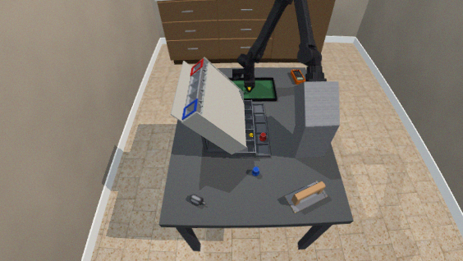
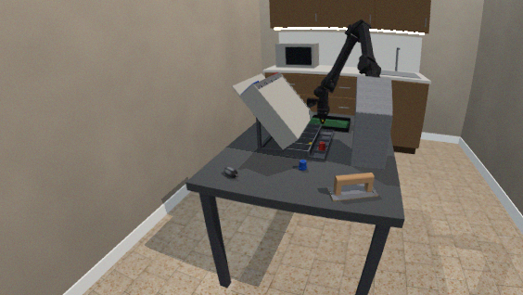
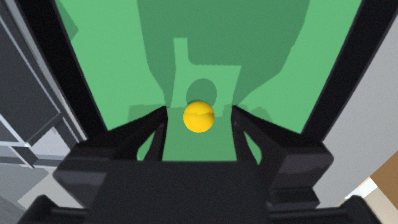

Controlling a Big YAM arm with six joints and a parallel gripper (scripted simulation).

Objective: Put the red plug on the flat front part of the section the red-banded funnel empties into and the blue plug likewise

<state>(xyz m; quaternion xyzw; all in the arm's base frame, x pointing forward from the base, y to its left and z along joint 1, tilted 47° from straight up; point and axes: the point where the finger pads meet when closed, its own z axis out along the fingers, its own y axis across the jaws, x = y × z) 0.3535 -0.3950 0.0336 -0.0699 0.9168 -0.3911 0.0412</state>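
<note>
Now: hand 20 mm short of the green marble tray and 10 mm above it. The rest, counted from my hand: blue plug (600 mm to the left, 60 mm behind); then beige cover (340 mm to the left, 190 mm above, 110 mm ahead); then red plug (390 mm to the left, 90 mm behind).
</note>
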